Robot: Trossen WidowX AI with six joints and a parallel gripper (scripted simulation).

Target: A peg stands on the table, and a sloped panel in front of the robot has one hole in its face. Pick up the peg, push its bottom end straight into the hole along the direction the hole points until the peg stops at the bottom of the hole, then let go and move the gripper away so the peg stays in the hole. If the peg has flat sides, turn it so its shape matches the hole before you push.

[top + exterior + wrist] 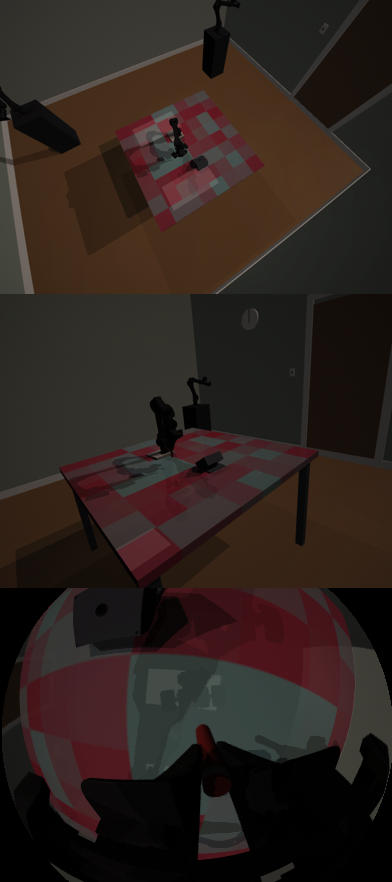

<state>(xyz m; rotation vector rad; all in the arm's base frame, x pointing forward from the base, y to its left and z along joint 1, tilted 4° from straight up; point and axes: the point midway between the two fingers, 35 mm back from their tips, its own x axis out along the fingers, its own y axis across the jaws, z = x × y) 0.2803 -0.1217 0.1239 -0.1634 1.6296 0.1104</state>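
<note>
Right now the dark sloped panel is 180 mm ahead of my gripper tip, 150 mm to the left of it and 80 mm below it. The rest, counted from my gripper tip: red peg: 20 mm above.
</note>
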